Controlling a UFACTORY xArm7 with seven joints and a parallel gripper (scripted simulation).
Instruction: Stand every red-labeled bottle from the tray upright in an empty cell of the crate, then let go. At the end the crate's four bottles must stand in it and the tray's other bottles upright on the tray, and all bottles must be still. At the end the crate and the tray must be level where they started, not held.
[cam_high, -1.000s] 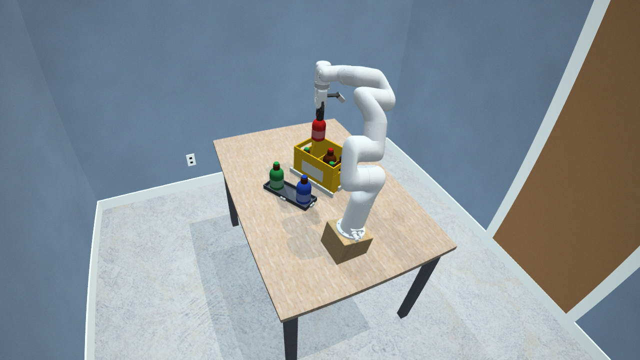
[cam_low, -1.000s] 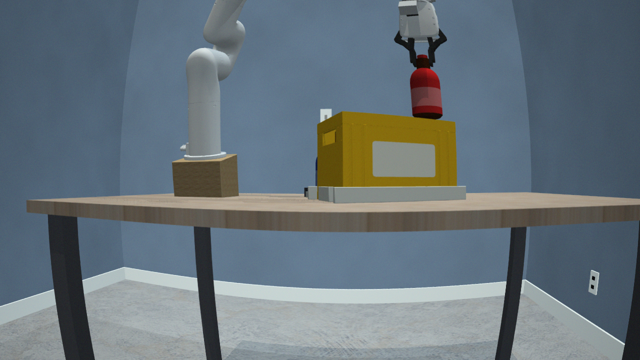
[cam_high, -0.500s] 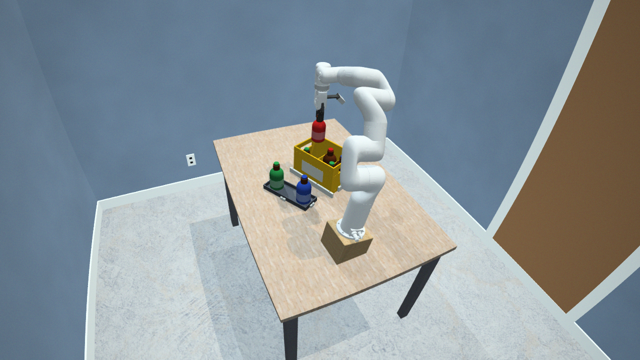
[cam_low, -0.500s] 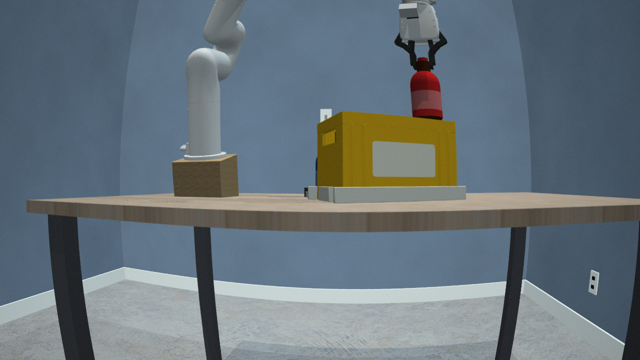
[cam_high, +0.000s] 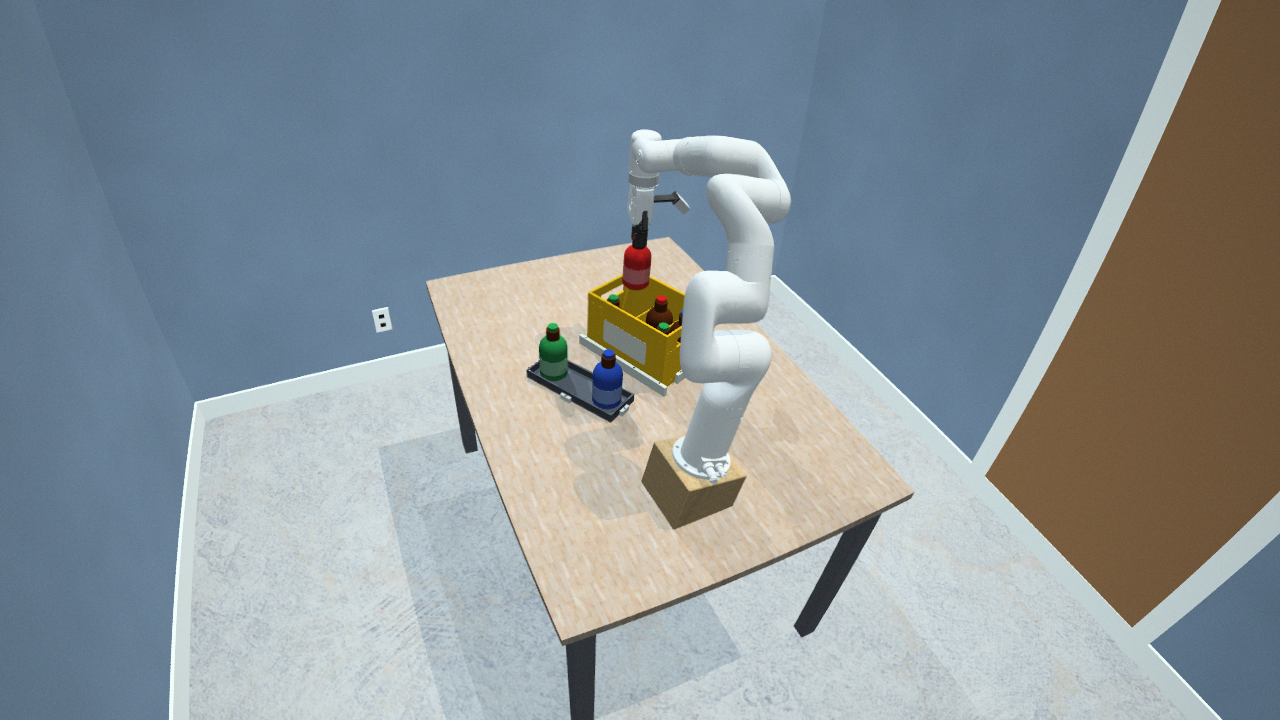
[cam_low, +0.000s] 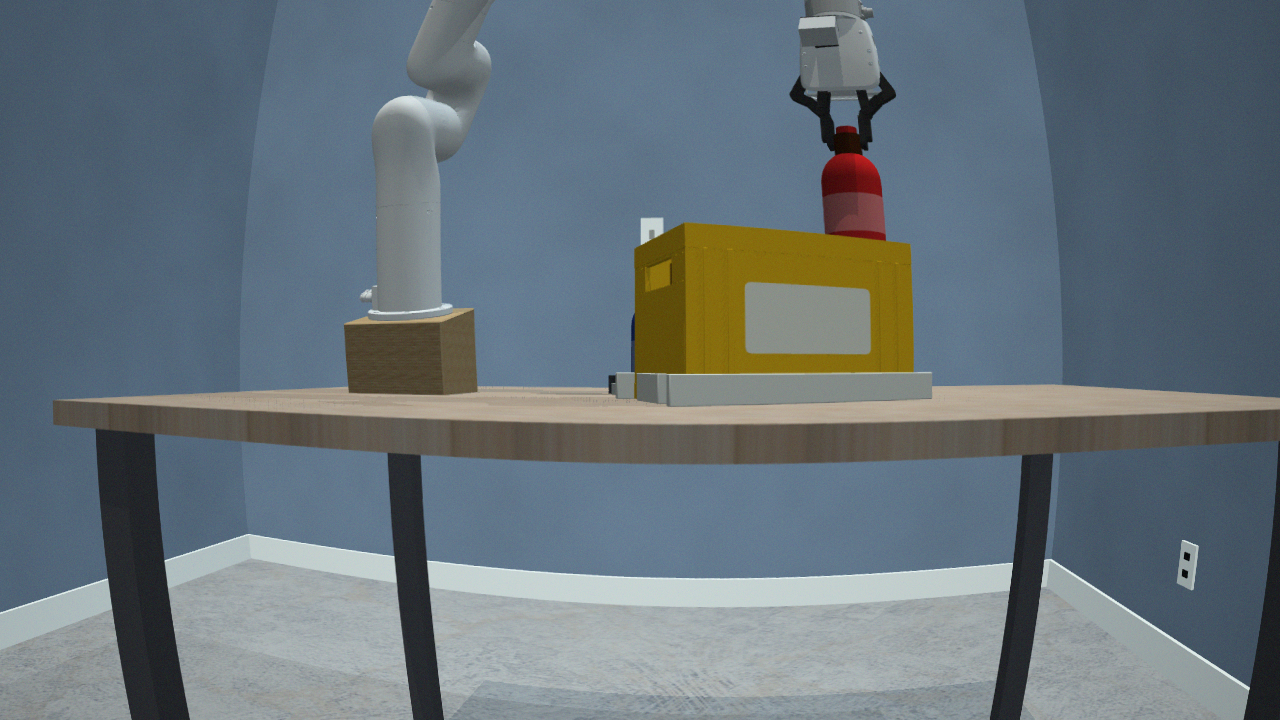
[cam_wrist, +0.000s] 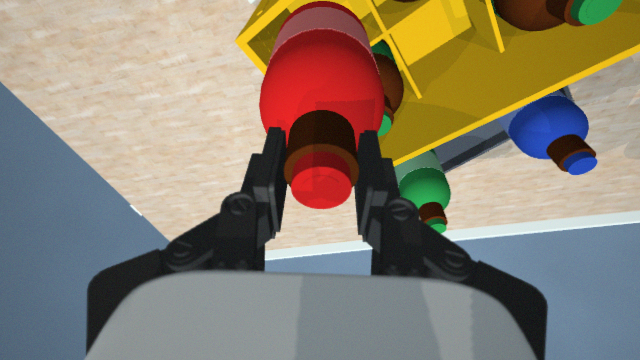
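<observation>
My gripper is now 70 mm above the red-labeled bottle. From my hand the other things lie so: blue bottle 270 mm behind, 140 mm to the left, 230 mm below; then yellow crate 100 mm behind, 10 mm to the right, 230 mm below; then green-labeled bottle 140 mm behind, 250 mm to the left, 230 mm below.
</observation>
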